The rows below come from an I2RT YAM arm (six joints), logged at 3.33 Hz.
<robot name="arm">
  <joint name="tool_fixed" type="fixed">
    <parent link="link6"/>
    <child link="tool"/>
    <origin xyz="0 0 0" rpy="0 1.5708 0"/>
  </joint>
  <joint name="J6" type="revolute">
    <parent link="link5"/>
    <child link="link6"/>
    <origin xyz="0.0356 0 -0.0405"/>
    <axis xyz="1 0 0"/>
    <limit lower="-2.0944" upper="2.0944"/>
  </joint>
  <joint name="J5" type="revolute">
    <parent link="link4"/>
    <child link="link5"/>
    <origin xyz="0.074 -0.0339 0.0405"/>
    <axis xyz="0 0 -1"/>
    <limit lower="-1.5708" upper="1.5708"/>
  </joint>
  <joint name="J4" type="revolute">
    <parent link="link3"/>
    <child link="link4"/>
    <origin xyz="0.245 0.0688 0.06"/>
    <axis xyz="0 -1 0"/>
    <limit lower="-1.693" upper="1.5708"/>
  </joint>
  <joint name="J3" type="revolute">
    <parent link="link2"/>
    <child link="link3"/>
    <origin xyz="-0.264 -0.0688 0"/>
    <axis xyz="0 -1 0"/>
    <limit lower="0" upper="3.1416"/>
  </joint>
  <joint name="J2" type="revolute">
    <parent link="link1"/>
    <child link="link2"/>
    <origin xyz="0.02 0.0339 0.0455"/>
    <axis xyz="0 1 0"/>
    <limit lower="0" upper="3.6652"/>
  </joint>
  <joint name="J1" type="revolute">
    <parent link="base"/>
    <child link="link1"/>
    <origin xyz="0 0 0.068"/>
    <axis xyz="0 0 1"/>
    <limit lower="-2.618" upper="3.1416"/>
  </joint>
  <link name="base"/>
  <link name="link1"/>
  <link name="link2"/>
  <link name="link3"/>
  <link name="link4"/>
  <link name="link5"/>
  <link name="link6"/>
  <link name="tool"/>
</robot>
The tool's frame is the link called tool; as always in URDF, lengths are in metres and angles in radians.
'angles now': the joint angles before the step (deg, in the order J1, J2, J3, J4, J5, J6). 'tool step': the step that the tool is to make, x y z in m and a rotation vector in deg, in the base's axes. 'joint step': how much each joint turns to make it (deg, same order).
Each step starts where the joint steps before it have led.
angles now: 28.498 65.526 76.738 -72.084 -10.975 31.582
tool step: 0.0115 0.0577 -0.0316 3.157 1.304 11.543
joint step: 10.597 6.197 -4.245 11.298 -3.377 0.844
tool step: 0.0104 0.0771 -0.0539 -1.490 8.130 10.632
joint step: 9.794 14.678 0.463 7.721 -4.462 1.346
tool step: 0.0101 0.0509 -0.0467 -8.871 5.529 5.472
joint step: 4.383 14.940 6.833 -2.743 0.866 -1.516
